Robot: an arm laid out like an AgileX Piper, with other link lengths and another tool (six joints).
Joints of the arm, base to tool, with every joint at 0 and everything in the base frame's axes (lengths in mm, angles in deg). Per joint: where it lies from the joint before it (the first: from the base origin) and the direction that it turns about. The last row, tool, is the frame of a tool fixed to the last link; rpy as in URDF.
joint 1: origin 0 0 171 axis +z
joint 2: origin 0 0 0 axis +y
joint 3: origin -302.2 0 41.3 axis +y
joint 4: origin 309.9 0 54.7 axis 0.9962 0 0.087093
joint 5: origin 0 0 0 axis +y
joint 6: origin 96.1 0 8.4 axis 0.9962 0 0.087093
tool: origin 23.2 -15 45.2 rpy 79.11 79.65 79.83
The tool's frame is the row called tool.
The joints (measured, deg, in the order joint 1, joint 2, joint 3, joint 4, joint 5, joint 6), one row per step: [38.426 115.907 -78.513 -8.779 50.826 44.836]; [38.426 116.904 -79.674 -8.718 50.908 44.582]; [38.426 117.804 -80.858 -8.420 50.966 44.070]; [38.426 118.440 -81.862 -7.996 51.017 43.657]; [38.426 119.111 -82.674 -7.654 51.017 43.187]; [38.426 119.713 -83.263 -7.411 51.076 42.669]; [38.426 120.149 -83.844 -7.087 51.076 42.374]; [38.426 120.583 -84.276 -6.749 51.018 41.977]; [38.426 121.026 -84.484 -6.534 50.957 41.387]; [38.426 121.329 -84.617 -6.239 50.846 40.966]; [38.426 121.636 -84.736 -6.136 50.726 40.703]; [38.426 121.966 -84.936 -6.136 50.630 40.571]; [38.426 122.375 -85.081 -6.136 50.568 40.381]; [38.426 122.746 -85.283 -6.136 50.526 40.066]
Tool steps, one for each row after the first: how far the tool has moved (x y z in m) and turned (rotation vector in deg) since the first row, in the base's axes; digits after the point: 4 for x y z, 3 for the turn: [0.0039 0.0033 -0.0022 0.044 -0.033 0.207]; [0.0077 0.0070 -0.0036 0.291 -0.051 0.546]; [0.0106 0.0103 -0.0039 0.697 -0.077 0.723]; [0.0131 0.0131 -0.0054 0.934 -0.006 1.007]; [0.0148 0.0151 -0.0076 0.963 0.177 1.383]; [0.0164 0.0172 -0.0085 1.221 0.232 1.505]; [0.0176 0.0189 -0.0101 1.421 0.365 1.726]; [0.0182 0.0201 -0.0130 1.366 0.617 2.199]; [0.0185 0.0211 -0.0151 1.467 0.819 2.468]; [0.0190 0.0218 -0.0171 1.458 0.930 2.683]; [0.0198 0.0226 -0.0189 1.420 0.961 2.822]; [0.0203 0.0231 -0.0217 1.271 1.125 3.012]; [0.0210 0.0238 -0.0239 1.146 1.229 3.325]
